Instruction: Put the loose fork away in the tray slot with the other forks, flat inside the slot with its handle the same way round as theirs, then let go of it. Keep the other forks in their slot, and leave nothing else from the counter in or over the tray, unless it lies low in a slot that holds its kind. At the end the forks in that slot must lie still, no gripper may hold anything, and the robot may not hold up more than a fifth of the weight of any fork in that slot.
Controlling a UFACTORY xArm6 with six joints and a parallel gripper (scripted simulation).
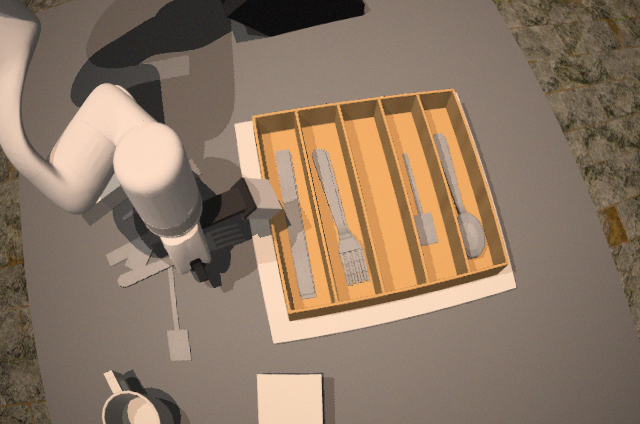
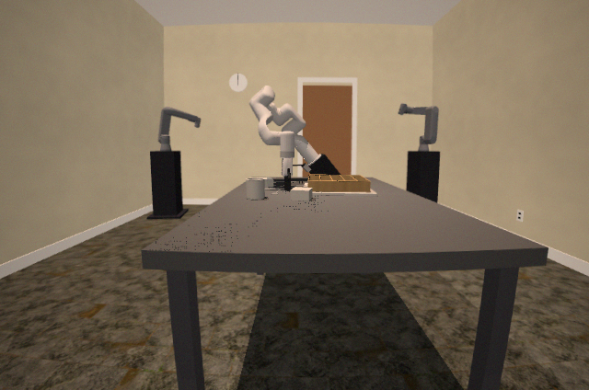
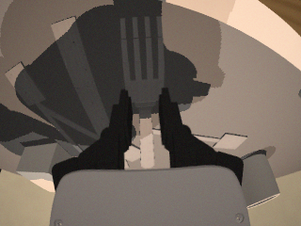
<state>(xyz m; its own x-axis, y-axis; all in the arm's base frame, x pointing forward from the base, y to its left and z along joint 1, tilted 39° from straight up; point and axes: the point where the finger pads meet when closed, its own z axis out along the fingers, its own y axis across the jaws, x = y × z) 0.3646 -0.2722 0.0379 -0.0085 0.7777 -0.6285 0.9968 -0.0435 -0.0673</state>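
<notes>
Right now the tray is 26 cm to the left of my hand, 4 cm ahead of it and 3 cm above it. Also, from my hand: mug: 20 cm ahead, 17 cm to the right, 2 cm above.
</notes>
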